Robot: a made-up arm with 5 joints.
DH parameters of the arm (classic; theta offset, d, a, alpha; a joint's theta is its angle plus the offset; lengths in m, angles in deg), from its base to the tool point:
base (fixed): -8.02 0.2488 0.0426 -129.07
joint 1: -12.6 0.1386 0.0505 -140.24
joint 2: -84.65 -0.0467 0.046 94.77
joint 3: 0 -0.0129 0.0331 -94.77
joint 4: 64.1 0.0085 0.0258 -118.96
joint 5: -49 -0.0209 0.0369 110.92
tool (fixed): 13.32 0.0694 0 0
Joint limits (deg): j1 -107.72..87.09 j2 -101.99..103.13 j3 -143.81..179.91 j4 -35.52..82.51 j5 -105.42..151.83
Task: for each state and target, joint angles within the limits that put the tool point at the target. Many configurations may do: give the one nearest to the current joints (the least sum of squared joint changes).
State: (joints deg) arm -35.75 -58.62 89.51 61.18 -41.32
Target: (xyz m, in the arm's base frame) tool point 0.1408 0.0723 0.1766
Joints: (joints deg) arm -29.17 -13.03 90.88 82.51 -81.29
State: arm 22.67 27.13 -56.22 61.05 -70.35
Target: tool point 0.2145 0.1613 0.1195
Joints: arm -19.59 42.08 -27.85 38.44 -48.98
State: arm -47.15 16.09 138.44 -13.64 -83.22
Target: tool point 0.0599 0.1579 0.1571
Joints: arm -13.56 14.24 126.75 -14.79 -60.09
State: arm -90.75 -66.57 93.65 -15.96 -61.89
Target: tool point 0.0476 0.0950 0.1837
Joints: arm -78.71 -45.93 70.05 4.22 -53.48
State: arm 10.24 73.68 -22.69 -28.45 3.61
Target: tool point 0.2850 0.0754 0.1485
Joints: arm 24.24 78.28 -39.47 -35.51 49.19
